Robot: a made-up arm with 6 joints.
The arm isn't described. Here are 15 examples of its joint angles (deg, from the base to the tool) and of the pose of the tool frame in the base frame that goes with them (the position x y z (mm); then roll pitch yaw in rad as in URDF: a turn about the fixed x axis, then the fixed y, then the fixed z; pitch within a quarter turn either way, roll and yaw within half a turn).
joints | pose
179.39 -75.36 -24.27 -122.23 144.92 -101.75 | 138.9 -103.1 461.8 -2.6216 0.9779 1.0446
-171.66 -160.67 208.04 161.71 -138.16 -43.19 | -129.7 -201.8 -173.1 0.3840 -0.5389 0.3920
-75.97 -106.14 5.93 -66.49 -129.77 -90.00 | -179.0 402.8 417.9 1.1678 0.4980 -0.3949
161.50 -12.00 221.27 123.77 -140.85 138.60 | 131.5 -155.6 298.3 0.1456 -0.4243 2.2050
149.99 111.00 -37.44 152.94 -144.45 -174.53 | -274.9 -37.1 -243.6 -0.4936 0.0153 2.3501
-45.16 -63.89 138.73 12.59 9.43 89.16 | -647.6 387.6 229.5 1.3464 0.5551 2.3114
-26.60 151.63 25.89 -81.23 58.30 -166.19 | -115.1 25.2 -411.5 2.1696 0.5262 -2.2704
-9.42 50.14 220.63 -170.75 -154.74 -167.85 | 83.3 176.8 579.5 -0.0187 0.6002 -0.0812
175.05 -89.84 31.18 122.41 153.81 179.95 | 787.8 -170.7 383.8 -0.6064 0.7038 -2.7174
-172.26 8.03 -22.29 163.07 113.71 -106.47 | -355.7 -232.3 545.5 1.5517 0.5861 -0.1907
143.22 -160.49 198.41 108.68 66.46 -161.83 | -174.7 54.4 -108.0 1.1377 0.3060 -2.6383
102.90 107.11 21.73 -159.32 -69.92 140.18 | -269.4 377.8 -301.3 0.6654 0.2749 2.1478
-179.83 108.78 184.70 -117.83 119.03 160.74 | -708.3 -91.0 304.1 0.0712 0.6065 1.9188
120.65 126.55 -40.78 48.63 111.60 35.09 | 57.1 150.7 -324.4 0.4159 0.5454 3.0605
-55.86 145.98 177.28 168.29 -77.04 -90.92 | 456.7 -341.1 -20.3 1.0884 -1.1995 2.7433
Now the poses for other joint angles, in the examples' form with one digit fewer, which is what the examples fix.
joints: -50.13 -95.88 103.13 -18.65 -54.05 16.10
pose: -666 515 79 -3.057 -0.563 1.955
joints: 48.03 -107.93 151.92 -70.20 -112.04 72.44
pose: -421 -565 -267 2.061 -0.439 2.681
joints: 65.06 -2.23 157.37 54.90 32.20 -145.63
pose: -63 -396 640 -1.474 -0.008 -2.457
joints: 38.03 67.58 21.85 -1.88 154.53 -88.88
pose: 654 270 124 -1.661 -1.242 -2.434
